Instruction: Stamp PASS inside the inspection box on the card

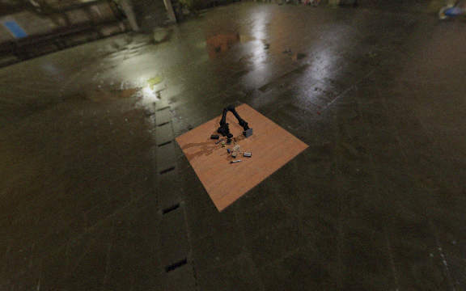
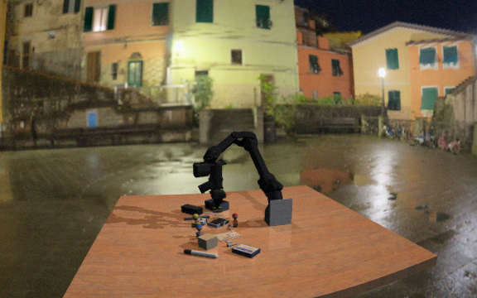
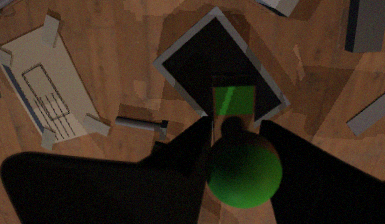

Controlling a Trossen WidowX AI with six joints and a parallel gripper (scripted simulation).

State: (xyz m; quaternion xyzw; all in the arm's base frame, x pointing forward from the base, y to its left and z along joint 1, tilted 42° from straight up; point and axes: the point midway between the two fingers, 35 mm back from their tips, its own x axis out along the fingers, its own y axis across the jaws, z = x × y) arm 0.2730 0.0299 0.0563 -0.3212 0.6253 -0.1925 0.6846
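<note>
My gripper tip is now 8 cm above the ink pad. Also, from my gripper tip: PASS stamp right at my gripper tip; red-knob stamp 8 cm behind, 7 cm below, 3 cm to the left; yellow stamp 10 cm ahead, 7 cm below, 4 cm to the left.
</note>
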